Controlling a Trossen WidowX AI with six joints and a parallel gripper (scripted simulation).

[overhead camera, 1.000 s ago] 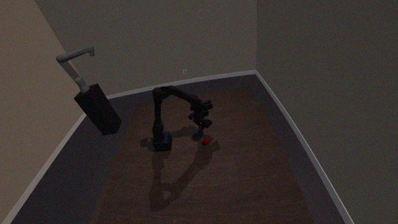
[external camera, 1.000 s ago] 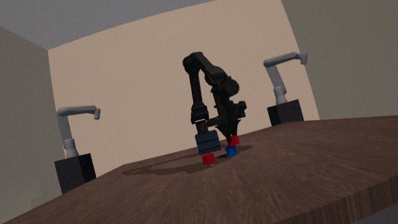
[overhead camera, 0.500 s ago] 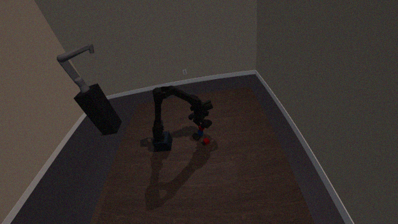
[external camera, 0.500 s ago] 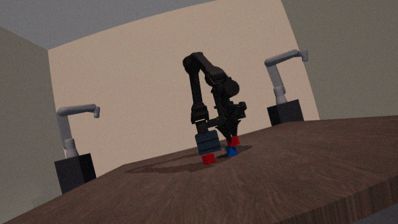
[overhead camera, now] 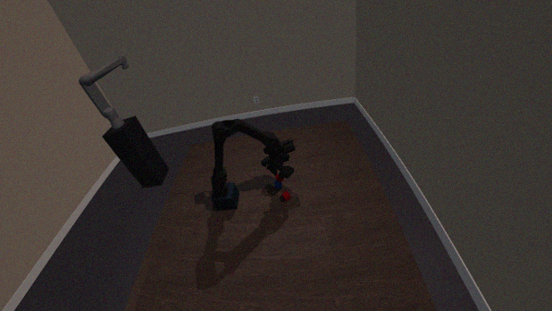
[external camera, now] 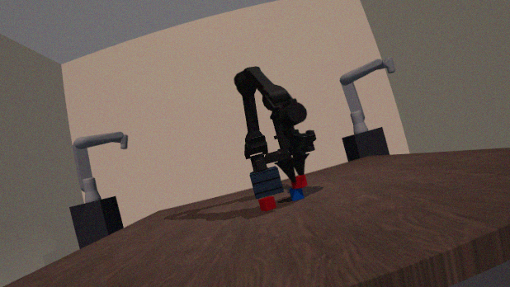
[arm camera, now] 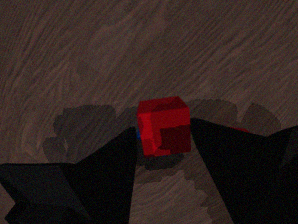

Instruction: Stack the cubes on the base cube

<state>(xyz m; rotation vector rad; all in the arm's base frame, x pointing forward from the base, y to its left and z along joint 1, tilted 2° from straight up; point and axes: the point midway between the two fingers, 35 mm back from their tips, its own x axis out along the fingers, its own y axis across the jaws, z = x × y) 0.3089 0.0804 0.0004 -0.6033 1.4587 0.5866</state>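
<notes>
My gripper tip is right at the red cube. Also, from my gripper tip: blue cube: 40 mm below, 10 mm to the right, 10 mm behind.
</notes>
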